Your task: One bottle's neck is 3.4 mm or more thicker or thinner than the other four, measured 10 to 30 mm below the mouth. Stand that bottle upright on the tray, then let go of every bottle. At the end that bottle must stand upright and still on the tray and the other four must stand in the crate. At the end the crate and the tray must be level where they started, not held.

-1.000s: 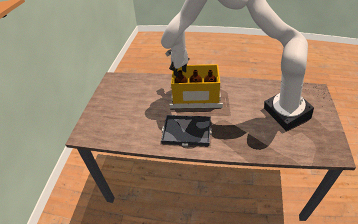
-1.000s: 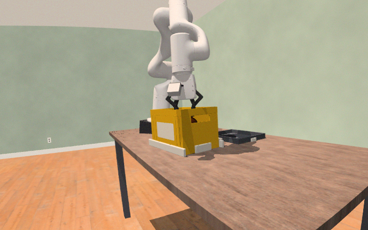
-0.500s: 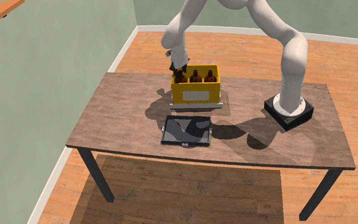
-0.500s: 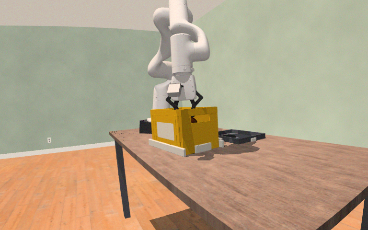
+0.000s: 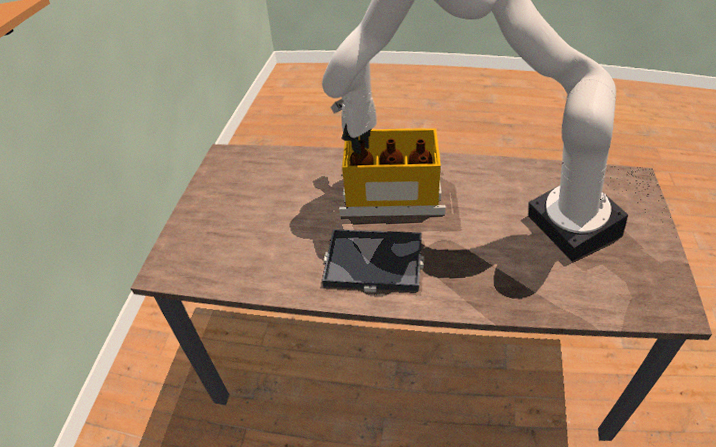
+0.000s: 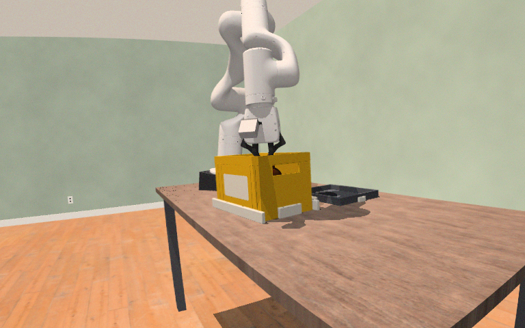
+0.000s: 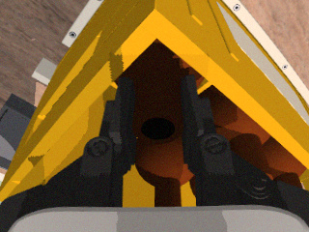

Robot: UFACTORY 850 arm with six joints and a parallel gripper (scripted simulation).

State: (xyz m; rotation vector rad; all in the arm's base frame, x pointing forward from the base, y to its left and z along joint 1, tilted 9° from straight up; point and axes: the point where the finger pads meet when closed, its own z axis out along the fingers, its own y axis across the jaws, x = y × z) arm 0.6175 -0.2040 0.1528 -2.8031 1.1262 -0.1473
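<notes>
Right now the yellow crate is 90 mm behind my hand, 70 mm below it and 40 mm to the left of it. Also, from my hand: dark tray 330 mm to the left, 150 mm below, 50 mm behind.
</notes>
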